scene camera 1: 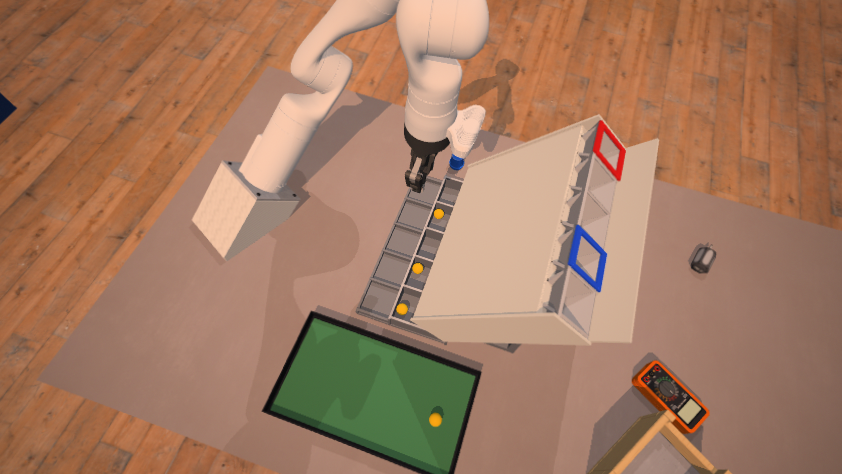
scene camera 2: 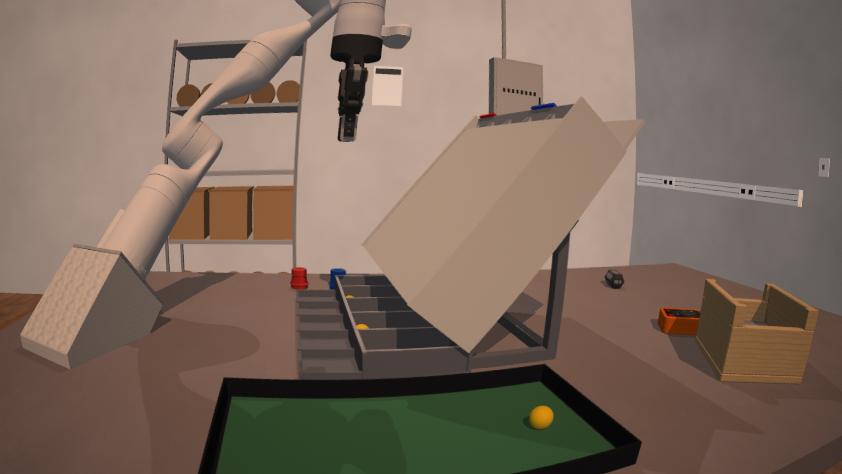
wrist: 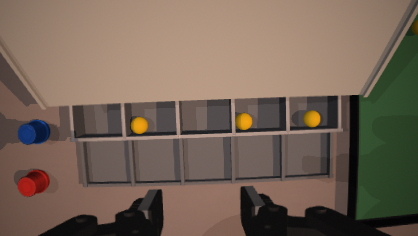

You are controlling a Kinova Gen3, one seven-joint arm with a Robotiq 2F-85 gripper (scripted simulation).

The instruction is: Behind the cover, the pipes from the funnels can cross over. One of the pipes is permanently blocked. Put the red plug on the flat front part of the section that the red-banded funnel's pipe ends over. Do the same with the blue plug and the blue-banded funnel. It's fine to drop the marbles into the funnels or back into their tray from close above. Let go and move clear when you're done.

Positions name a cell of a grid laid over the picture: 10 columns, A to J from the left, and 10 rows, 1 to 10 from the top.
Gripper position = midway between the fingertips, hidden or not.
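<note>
A green marble tray (scene camera 2: F9) is visible; scene camera 1 also shows the green marble tray (scene camera 1: E9), and the wrist view shows the green marble tray (wrist: J6). A beige cover (scene camera 1: F6) is visible, also the beige cover (scene camera 2: E5) in scene camera 2 and the beige cover (wrist: B3) in the wrist view. There is a wooden box (scene camera 2: I8); the wooden box is out of frame in the wrist view. There is an orange multimeter (scene camera 2: H7); the orange multimeter is out of frame in the wrist view. I see my gripper (scene camera 2: E3), my gripper (scene camera 1: F4) and, in the wrist view, my gripper (wrist: E9).
</note>
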